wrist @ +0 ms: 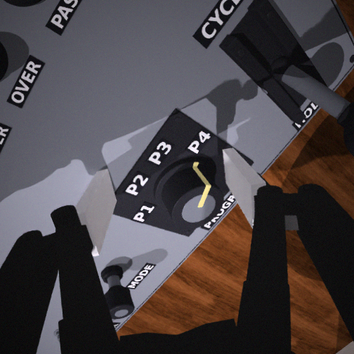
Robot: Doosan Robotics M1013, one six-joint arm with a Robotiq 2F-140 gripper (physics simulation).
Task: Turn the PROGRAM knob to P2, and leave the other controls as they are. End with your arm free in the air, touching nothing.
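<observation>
The PROGRAM knob (186,192) is a black round knob with a grey cap on a dark plate (175,122) marked P1, P2, P3 and P4. Its yellow pointer line is turned toward P4. The P2 label (136,185) is at the plate's left side. My gripper (167,175) is open, with one pale pad on each side of the knob in the view. Gaps show between the pads and the knob. The height of the fingertips relative to the knob is hard to tell. The PROGRAM label is partly hidden behind the knob and the right finger.
A MODE toggle switch (118,296) stands close to the left finger. A slotted black lever unit (272,55) with a grey lever (315,90) is at the upper right. Dark round controls are at the left edge. The grey panel (125,80) ends above a wooden surface (200,290).
</observation>
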